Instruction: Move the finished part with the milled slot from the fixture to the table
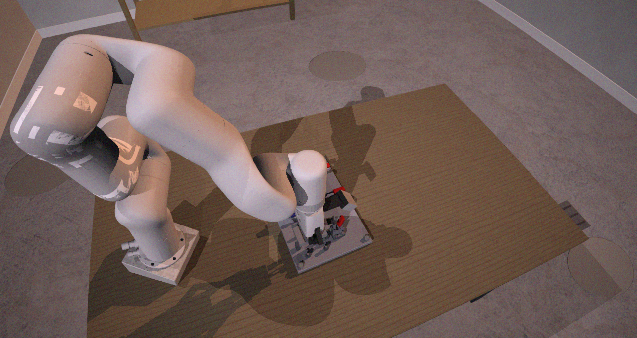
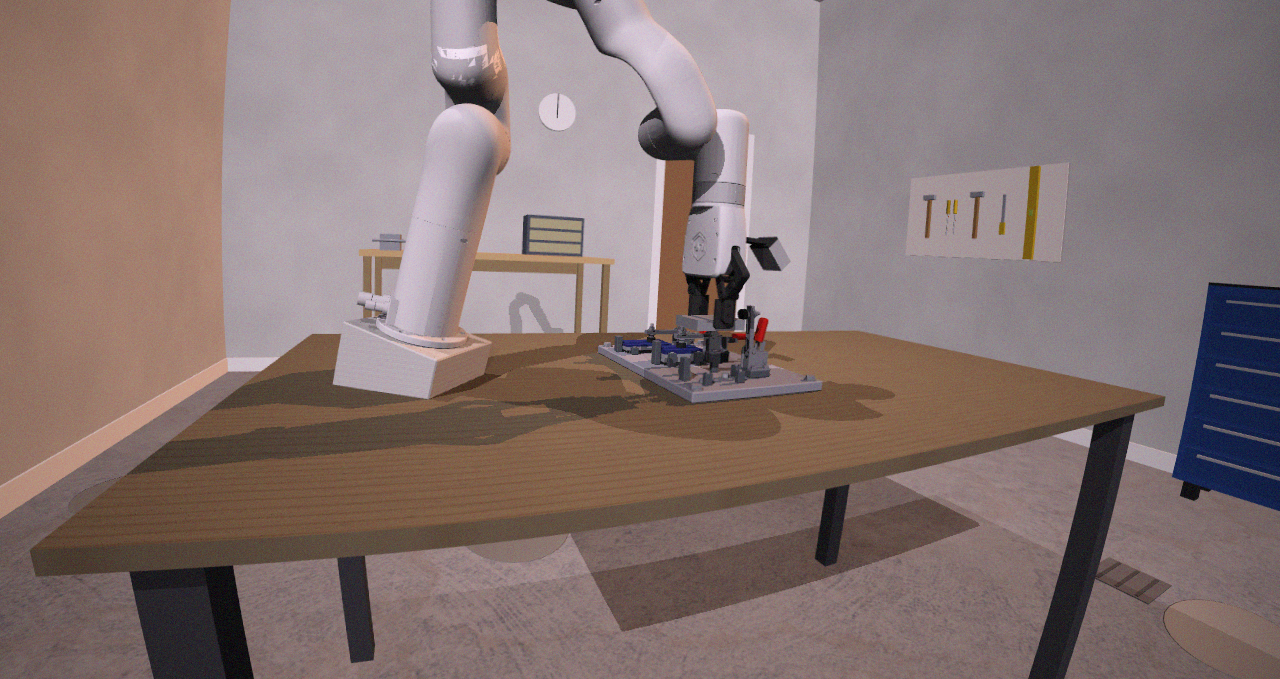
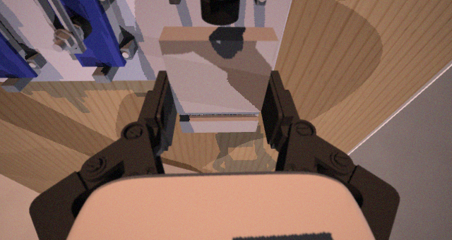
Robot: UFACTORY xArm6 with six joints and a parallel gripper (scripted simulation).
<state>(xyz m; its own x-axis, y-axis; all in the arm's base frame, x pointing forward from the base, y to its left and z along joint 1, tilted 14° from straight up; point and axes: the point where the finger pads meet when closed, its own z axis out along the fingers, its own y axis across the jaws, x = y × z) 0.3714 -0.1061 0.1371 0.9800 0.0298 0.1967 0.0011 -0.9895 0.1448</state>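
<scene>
The grey finished part is 1 cm behind my hand and 1 cm below it. The rest, counted from my hand: blue blank: 22 cm to the left, 9 cm below; then grey fixture plate: 6 cm ahead, 11 cm to the left, 10 cm below.
</scene>
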